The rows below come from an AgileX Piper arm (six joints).
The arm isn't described. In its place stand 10 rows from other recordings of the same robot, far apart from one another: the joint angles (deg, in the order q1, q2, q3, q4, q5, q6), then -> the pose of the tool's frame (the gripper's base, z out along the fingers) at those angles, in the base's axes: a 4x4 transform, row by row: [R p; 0 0 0 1], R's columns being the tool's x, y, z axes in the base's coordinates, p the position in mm.
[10.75 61.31 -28.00 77.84 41.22 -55.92] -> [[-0.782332 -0.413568 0.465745 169.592], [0.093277 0.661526 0.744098 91.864], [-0.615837 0.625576 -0.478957 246.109], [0 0 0 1]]
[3.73 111.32 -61.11 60.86 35.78 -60.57] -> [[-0.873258 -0.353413 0.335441 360.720], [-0.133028 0.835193 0.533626 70.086], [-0.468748 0.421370 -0.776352 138.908], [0 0 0 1]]
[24.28 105.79 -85.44 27.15 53.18 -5.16] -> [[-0.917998 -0.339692 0.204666 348.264], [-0.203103 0.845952 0.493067 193.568], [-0.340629 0.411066 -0.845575 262.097], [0 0 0 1]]
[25.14 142.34 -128.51 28.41 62.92 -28.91] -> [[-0.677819 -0.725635 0.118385 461.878], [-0.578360 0.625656 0.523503 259.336], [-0.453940 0.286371 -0.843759 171.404], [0 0 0 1]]
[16.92 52.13 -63.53 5.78 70.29 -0.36] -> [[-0.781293 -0.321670 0.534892 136.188], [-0.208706 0.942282 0.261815 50.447], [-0.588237 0.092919 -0.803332 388.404], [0 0 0 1]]
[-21.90 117.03 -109.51 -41.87 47.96 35.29] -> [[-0.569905 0.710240 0.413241 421.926], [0.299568 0.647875 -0.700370 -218.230], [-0.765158 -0.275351 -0.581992 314.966], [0 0 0 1]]
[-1.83 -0.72 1.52 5.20 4.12 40.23] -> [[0.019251 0.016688 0.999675 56.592], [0.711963 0.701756 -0.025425 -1.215], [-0.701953 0.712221 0.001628 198.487], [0 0 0 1]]
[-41.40 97.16 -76.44 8.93 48.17 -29.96] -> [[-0.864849 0.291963 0.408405 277.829], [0.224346 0.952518 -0.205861 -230.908], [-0.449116 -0.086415 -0.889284 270.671], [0 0 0 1]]
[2.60 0.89 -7.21 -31.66 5.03 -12.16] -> [[0.088170 0.084751 0.992494 50.151], [-0.687127 0.726537 -0.000998 -1.915], [-0.721168 -0.681881 0.122293 247.887], [0 0 0 1]]
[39.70 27.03 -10.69 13.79 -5.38 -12.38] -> [[-0.096634 -0.619404 0.779103 83.340], [-0.049578 0.784790 0.617776 66.547], [-0.994084 0.021071 -0.106546 248.276], [0 0 0 1]]
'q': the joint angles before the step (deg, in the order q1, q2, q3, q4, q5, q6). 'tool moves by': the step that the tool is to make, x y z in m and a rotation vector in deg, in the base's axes. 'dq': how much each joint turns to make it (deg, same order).
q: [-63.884, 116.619, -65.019, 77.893, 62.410, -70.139]
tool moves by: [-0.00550, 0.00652, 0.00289, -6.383, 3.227, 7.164]
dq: [0.130, -1.579, 0.000, -7.541, 0.029, -3.206]
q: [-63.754, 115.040, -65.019, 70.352, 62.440, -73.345]
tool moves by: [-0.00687, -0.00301, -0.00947, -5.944, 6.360, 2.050]
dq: [0.000, -0.097, -0.002, -7.072, -5.030, -0.550]
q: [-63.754, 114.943, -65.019, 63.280, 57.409, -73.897]
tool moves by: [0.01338, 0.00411, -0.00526, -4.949, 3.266, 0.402]
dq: [3.178, -0.001, -0.001, -1.787, -6.314, 0.106]
